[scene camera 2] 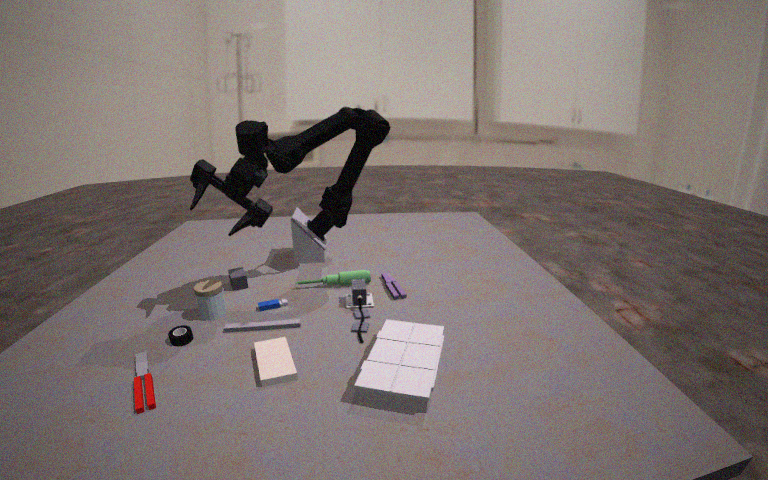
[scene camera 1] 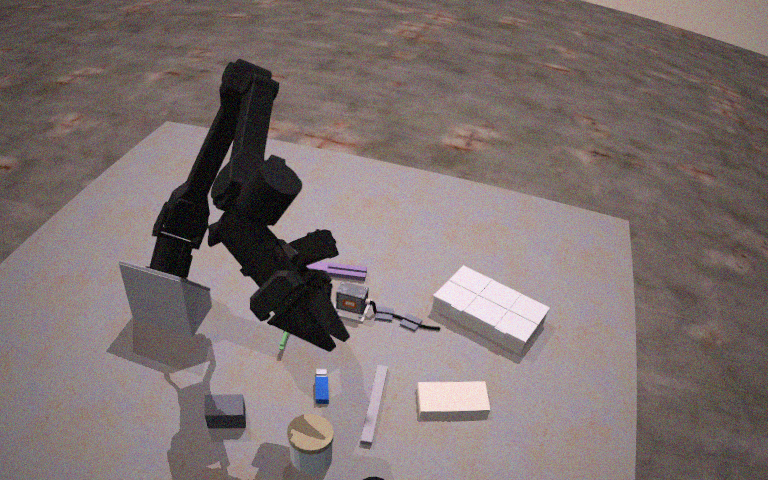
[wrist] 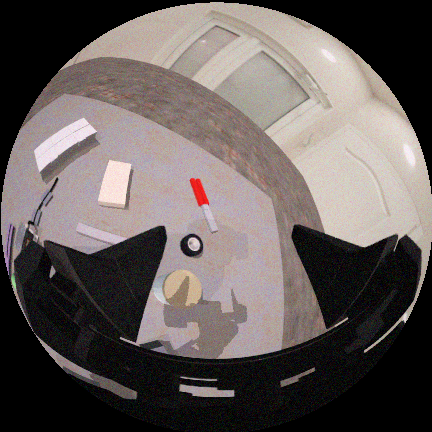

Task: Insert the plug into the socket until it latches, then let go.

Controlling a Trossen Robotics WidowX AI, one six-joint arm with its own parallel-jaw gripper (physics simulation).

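Places are measured from the arm's base along level axes (x right, y back, z down), in millimetres.
Pixels of known places: gripper, between the fingertips: (scene camera 2: 209, 222) (scene camera 1: 340, 344) (wrist: 231, 231); arm's base, origin of its link: (scene camera 2: 315, 230) (scene camera 1: 166, 274).
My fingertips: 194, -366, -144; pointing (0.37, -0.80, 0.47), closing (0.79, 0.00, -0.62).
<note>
Ahead of a thing's pixels: the offset from my fingertips to its top centre, as dx, dy, dz. "*": to the spot under its first point.
The plug, a small blue block with a silver tip @[-96, +50, +206] (scene camera 1: 321, 389) (scene camera 2: 269, 305), lies flat on the table; it does not show in the wrist view, where the left finger covers that area. The socket, a dark grey box with an orange-rimmed opening @[-291, +44, +173] (scene camera 1: 352, 298) (scene camera 2: 358, 290), stands on a white base with a black cable behind it. Part of the socket (wrist: 22, 236) shows at the wrist view's left edge. My gripper (scene camera 1: 340, 343) (scene camera 2: 211, 220) (wrist: 231, 231) is wide open and empty, high above the table, tilted, on the jar's side of the plug.
A jar @[+40, +30, +148] (scene camera 1: 310, 444) (scene camera 2: 210, 301) (wrist: 183, 288), a dark block @[+10, +174, +183] (scene camera 1: 225, 411) (scene camera 2: 237, 278) and a grey bar @[-83, -38, +207] (scene camera 1: 374, 404) (scene camera 2: 261, 326) lie around the plug. A green screwdriver @[-235, +138, +185] (scene camera 2: 348, 278) and purple clip @[-377, +107, +206] (scene camera 1: 346, 271) (scene camera 2: 393, 285) are near the socket. Black tape @[+83, -72, +199] (scene camera 2: 180, 335), red-handled pliers @[* +101, -228, +213] (scene camera 2: 143, 390) and white boxes @[* -321, -197, +184] (scene camera 1: 491, 308) are farther off.
</note>
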